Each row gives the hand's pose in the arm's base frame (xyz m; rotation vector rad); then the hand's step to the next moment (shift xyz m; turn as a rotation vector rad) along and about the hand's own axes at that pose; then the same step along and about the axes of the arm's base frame.
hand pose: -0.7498 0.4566 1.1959 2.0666 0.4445 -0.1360
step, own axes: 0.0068 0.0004 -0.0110 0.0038 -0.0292 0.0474
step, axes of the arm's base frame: 0.0055 0.0110 0.0041 -0.0032 -0.0262 -0.0491
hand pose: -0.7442 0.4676 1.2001 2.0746 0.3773 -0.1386
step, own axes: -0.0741 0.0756 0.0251 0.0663 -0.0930 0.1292
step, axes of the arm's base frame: -0.0443 -0.0725 0.0680 0.0399 -0.0535 -0.1590
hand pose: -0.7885 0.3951 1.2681 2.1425 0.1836 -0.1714
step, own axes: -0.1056 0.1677 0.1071 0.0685 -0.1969 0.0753
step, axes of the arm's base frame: -0.0758 -0.1875 0.0992 0.0243 0.0481 -0.2150
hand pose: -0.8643 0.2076 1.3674 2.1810 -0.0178 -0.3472
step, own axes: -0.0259 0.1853 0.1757 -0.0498 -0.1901 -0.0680
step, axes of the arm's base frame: -0.0485 -0.2458 0.0560 -0.0521 0.1739 -0.1014
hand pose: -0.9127 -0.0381 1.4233 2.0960 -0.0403 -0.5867
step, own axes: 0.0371 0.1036 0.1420 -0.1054 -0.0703 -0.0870
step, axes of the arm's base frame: -0.0071 -0.1795 0.0035 -0.0702 0.1345 0.0248
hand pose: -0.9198 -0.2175 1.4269 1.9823 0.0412 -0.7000
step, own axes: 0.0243 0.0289 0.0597 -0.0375 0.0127 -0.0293
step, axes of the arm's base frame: 0.0021 -0.0700 -0.0090 -0.0139 0.0274 0.0385
